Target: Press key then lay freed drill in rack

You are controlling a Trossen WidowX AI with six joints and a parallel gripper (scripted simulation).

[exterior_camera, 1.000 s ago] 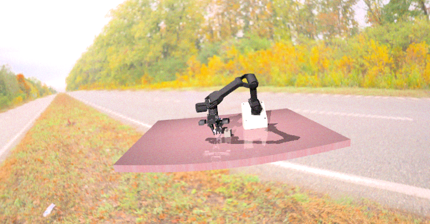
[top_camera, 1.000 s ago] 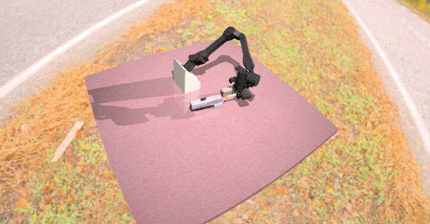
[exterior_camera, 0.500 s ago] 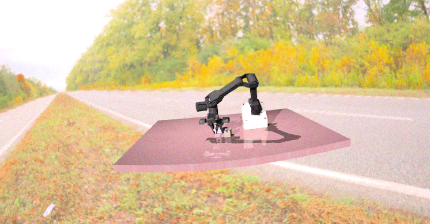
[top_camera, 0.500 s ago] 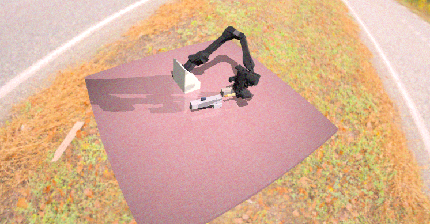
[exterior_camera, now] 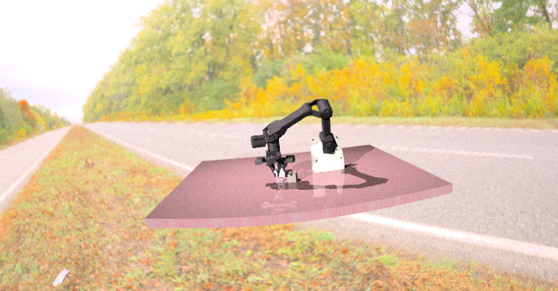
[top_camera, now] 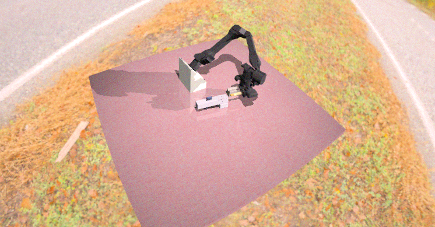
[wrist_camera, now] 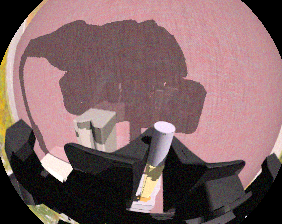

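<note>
My gripper tip is now 40 mm to the left of the drill and 30 mm below it. Also, from my gripper tip: light grey block (10 mm behind, 200 mm to the right, 10 mm above); then grey rack (70 mm behind, 30 mm to the right, 10 mm below); then blue key (10 mm behind, 230 mm to the right, 20 mm above).
</note>
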